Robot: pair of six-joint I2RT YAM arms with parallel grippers.
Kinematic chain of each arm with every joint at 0, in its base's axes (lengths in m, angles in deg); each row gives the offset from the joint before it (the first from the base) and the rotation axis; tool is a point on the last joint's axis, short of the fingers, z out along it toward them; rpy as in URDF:
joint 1: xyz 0 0 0.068 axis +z
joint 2: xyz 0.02 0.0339 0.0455 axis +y
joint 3: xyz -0.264 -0.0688 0 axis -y
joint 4: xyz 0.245 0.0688 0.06 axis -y
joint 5: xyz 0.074 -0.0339 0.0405 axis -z
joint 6: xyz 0.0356 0 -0.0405 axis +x
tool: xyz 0 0 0 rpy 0 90 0
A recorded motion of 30 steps. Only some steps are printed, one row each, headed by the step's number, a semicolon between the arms.
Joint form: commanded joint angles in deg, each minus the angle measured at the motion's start. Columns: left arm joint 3, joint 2, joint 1, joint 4, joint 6, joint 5; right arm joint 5, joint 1, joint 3, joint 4, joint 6, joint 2.
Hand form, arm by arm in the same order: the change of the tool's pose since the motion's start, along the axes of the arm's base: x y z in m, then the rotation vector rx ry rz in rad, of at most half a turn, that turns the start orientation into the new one. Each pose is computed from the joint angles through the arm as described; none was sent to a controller.
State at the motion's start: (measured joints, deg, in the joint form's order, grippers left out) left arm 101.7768 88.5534 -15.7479 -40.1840 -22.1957 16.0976; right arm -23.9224 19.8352 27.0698 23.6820 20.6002 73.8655
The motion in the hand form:
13: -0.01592 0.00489 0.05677 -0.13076 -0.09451 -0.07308; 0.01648 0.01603 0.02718 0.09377 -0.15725 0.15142
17: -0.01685 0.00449 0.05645 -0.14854 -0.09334 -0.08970; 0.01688 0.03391 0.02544 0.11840 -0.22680 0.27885
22: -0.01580 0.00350 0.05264 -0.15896 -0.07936 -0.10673; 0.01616 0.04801 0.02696 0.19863 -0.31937 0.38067
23: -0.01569 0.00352 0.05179 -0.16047 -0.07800 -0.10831; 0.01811 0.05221 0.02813 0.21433 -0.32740 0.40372
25: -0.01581 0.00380 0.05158 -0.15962 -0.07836 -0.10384; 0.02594 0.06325 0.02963 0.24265 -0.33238 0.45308
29: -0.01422 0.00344 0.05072 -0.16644 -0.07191 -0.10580; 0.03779 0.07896 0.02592 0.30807 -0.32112 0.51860
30: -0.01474 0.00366 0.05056 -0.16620 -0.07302 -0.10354; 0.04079 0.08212 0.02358 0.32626 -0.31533 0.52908
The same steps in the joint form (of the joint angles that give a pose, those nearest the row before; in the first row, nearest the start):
13: 12.31 1.08 0.79 -2.80 -3.62 6.83; -7.81 1.07 4.64 8.64 -0.63 3.24
17: 11.58 0.70 0.81 -1.98 -4.25 8.09; -11.92 3.98 5.07 15.12 -2.28 6.71
22: 10.56 0.58 0.81 -1.53 -4.61 9.31; -15.96 6.18 4.67 27.11 -0.15 10.49
23: 10.23 0.48 0.83 -1.33 -4.67 9.46; -16.90 6.66 5.42 28.62 0.47 11.62
25: 10.09 0.39 0.85 -1.26 -4.71 9.22; -18.89 7.68 8.05 30.93 1.70 14.89
29: 10.14 0.66 0.89 -1.15 -5.11 9.55; -21.88 8.93 11.38 37.28 6.00 20.96
30: 9.90 0.48 0.90 -1.02 -5.14 9.42; -22.41 9.12 12.04 39.32 7.41 22.64

